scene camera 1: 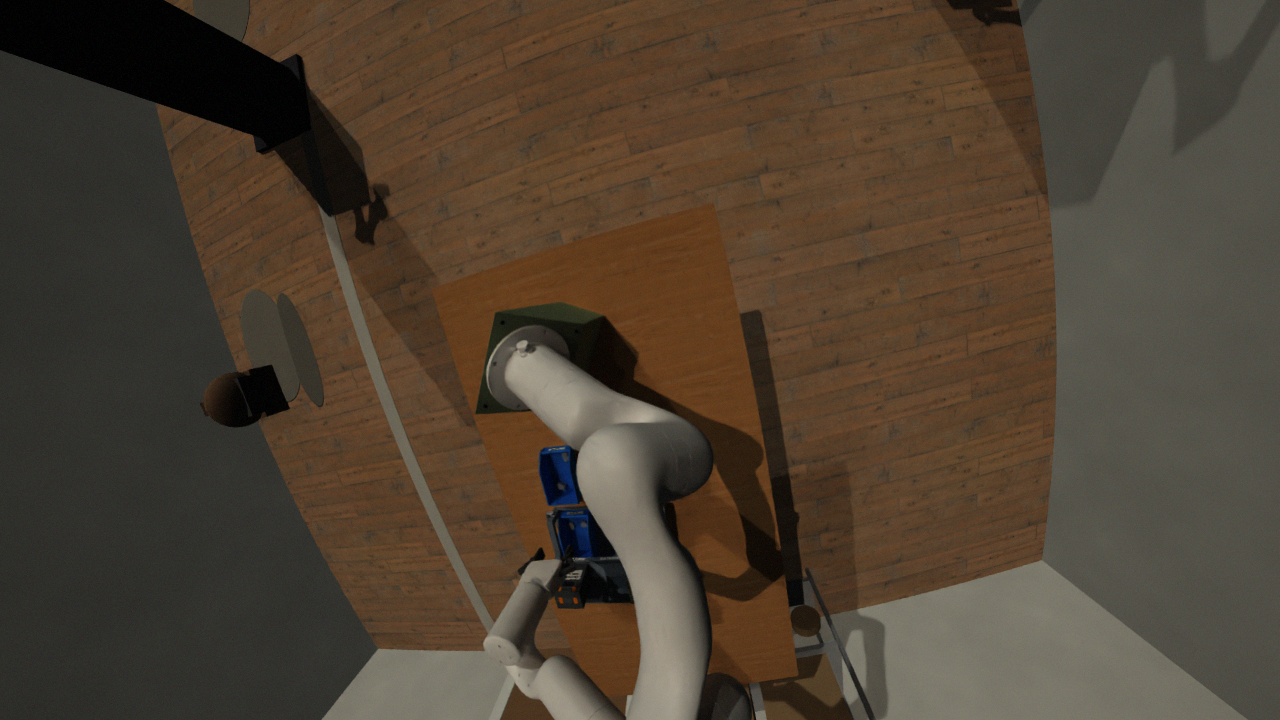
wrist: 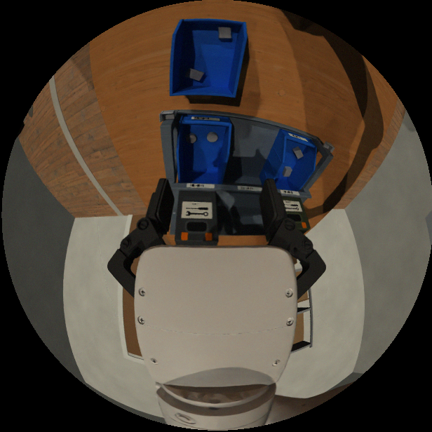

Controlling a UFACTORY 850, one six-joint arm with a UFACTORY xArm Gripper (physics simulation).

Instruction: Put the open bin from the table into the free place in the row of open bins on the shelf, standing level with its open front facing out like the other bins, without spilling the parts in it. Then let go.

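The open blue bin (scene camera 1: 558, 476) (wrist: 210, 57) stands upright on the table with two grey block-like parts in it; the arm hides some of it in the scene view. The grey shelf (wrist: 169, 150) holds a blue bin with round parts (wrist: 202, 155) at the left in the wrist view and a blue bin with block-like parts (wrist: 291, 162) at the right. The free place (wrist: 245, 160) lies between them. My gripper (scene camera 1: 550, 557) (wrist: 216, 187) is open and empty, on the shelf's side away from the loose bin, apart from it. Its height over the shelf is hard to tell.
A black tool case (scene camera 1: 571, 587) (wrist: 196, 220) with orange latches is at the shelf's lower left in the wrist view; a similar case (wrist: 296, 215) is partly hidden by the right finger. The arm's green base mount (scene camera 1: 572, 320) stands on the table (scene camera 1: 662, 268), beyond the loose bin.
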